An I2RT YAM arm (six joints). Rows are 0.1 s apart.
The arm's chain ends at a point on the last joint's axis. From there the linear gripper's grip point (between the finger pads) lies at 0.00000 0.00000 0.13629 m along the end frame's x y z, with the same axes.
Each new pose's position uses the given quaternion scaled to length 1; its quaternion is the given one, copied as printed.
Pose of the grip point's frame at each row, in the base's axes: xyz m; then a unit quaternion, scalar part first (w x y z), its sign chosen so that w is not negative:
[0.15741, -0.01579, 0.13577, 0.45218, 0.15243, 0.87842, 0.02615]
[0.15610, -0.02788, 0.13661, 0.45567, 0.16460, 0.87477, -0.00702]
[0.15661, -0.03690, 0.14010, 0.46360, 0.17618, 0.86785, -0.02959]
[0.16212, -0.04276, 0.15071, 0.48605, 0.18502, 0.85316, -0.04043]
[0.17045, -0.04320, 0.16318, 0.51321, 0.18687, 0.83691, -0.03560]
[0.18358, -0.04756, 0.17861, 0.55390, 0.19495, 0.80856, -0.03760]
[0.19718, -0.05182, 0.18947, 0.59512, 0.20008, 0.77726, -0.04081]
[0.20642, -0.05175, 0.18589, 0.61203, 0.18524, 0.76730, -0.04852]
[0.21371, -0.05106, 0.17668, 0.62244, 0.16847, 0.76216, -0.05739]
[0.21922, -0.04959, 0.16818, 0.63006, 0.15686, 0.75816, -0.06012]
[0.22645, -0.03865, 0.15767, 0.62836, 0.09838, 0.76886, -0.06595]
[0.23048, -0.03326, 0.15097, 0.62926, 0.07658, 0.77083, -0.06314]
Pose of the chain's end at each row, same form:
[0.04805, -0.00326, 0.21614, 0.45218, 0.15243, 0.87842, 0.02615]
[0.04776, -0.00576, 0.21629, 0.45567, 0.16460, 0.87477, -0.00702]
[0.04836, -0.00764, 0.21757, 0.46360, 0.17618, 0.86785, -0.02959]
[0.05113, -0.00884, 0.22216, 0.48605, 0.18502, 0.85316, -0.04043]
[0.05519, -0.00894, 0.22733, 0.51321, 0.18687, 0.83691, -0.03560]
[0.06350, -0.00984, 0.23089, 0.55390, 0.19495, 0.80856, -0.03760]
[0.07332, -0.01072, 0.22877, 0.59512, 0.20008, 0.77726, -0.04081]
[0.08086, -0.01070, 0.21943, 0.61203, 0.18524, 0.76730, -0.04852]
[0.08703, -0.01055, 0.20647, 0.62244, 0.16847, 0.76216, -0.05739]
[0.09158, -0.01023, 0.19528, 0.63006, 0.15686, 0.75816, -0.06012]
[0.09653, -0.00798, 0.18515, 0.62836, 0.09838, 0.76886, -0.06595]
[0.09958, -0.00686, 0.17824, 0.62926, 0.07658, 0.77083, -0.06314]

